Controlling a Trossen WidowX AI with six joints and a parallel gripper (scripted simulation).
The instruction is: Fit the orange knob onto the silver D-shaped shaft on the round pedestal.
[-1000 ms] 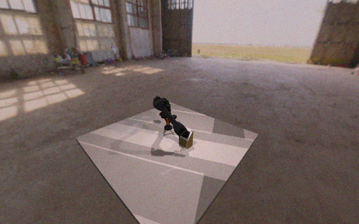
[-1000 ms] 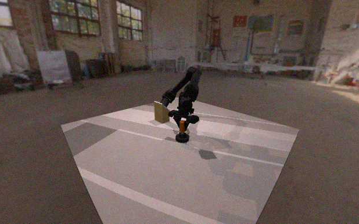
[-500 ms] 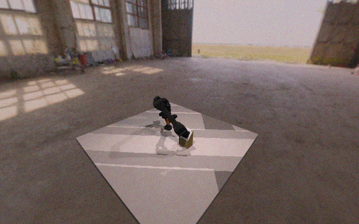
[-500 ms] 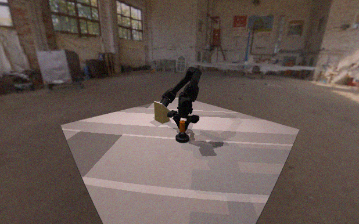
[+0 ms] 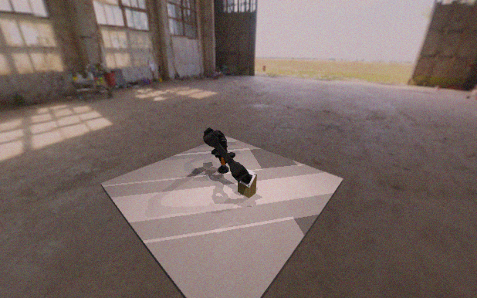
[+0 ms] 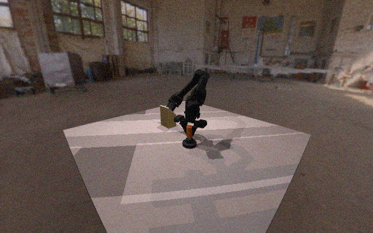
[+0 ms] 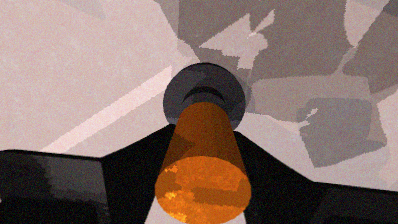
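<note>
Right now the orange knob is 30 mm above my gripper tip. Round my gripper tip: dark round pedestal 40 mm below.
</note>
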